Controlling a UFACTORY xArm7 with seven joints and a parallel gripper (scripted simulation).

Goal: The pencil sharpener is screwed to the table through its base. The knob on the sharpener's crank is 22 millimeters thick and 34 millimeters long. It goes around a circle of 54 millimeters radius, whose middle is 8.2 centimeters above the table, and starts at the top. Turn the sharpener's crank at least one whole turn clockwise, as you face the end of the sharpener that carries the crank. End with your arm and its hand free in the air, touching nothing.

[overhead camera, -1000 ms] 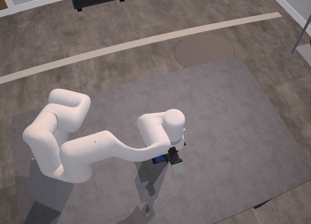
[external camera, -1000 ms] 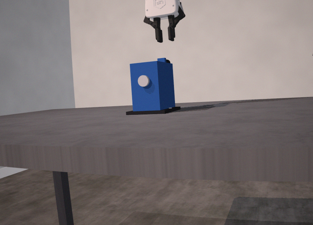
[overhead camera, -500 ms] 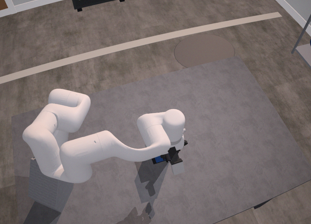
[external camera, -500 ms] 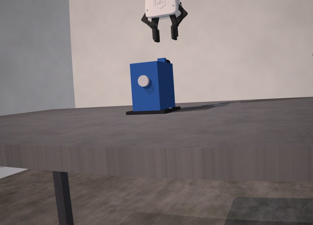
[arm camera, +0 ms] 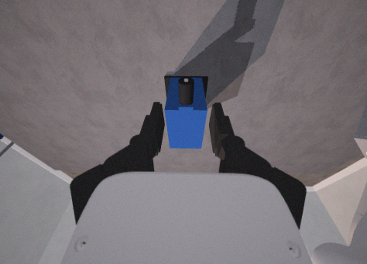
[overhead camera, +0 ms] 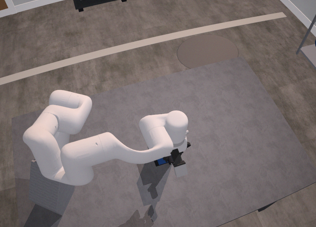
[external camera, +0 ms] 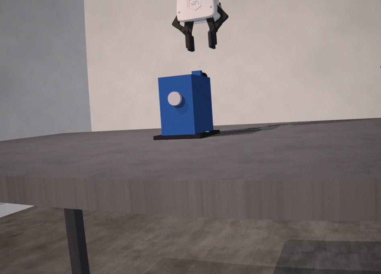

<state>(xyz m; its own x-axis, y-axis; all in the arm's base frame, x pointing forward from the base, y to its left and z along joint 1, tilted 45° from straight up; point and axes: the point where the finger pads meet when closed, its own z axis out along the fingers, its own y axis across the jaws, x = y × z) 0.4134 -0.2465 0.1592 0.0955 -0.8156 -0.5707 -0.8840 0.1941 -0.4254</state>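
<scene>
The dark crank knob is 2 cm to the left of my hand and 9 cm below it.
</scene>
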